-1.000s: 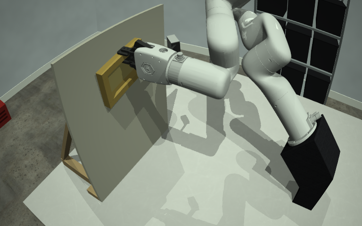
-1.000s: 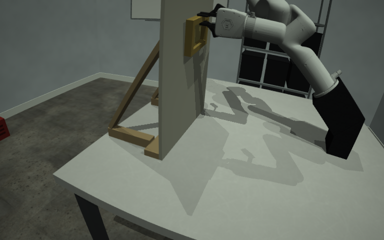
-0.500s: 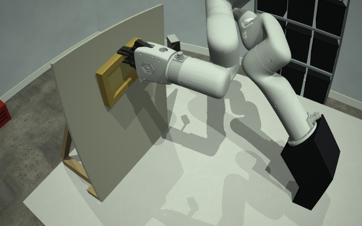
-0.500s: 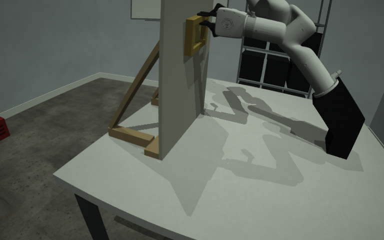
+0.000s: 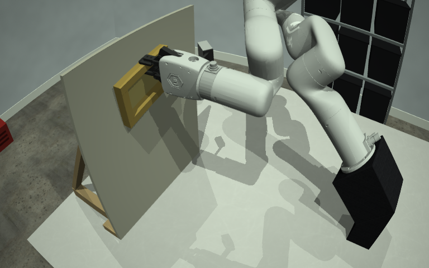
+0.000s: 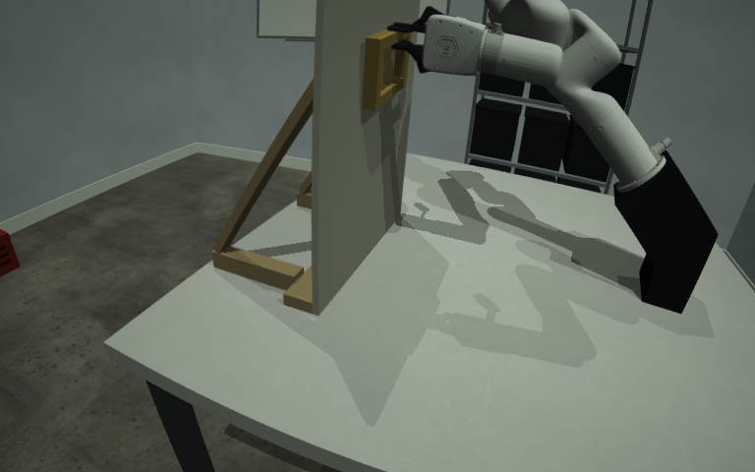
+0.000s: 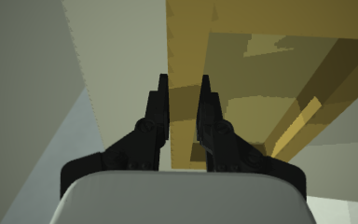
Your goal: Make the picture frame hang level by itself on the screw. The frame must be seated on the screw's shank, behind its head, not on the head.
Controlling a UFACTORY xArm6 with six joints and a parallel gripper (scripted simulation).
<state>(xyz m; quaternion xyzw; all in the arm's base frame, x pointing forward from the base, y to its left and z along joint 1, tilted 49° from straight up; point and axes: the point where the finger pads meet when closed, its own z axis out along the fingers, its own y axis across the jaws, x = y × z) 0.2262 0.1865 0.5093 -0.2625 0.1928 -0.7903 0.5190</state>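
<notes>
Now: hand 20 mm short of the yellow-brown picture frame and 50 mm above it. Also, from my hand: beige wall board: 40 mm ahead, 20 mm to the right, 190 mm below.
</notes>
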